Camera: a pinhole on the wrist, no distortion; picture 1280 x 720 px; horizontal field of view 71.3 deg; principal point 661.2 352.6 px. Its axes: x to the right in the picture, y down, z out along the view. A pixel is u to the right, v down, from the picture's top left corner.
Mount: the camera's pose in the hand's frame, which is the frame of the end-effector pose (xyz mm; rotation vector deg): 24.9 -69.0 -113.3 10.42 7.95 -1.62
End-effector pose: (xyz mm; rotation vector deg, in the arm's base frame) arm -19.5 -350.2 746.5 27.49 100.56 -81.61
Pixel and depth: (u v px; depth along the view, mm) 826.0 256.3 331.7
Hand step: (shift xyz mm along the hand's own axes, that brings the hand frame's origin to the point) 128.9 -165.6 194.8
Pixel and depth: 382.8 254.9 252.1
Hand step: -20.1 -140.9 138.3
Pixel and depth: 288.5 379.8 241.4
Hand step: -42.0 -104.2 137.2
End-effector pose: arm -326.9 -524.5 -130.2 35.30 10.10 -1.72
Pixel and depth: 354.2 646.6 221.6
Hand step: -17.7 -36.4 126.2
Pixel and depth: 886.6 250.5 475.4
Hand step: 205.7 -211.0 323.2
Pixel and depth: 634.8 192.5 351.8
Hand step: 59.5 -195.0 219.5
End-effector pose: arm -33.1 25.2 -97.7 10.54 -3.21 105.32
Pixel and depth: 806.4 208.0 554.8
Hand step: 185.5 -259.9 398.4
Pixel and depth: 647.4 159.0 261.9
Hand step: 53.9 -172.5 132.2
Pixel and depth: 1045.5 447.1 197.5
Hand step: 136.6 -85.7 70.9
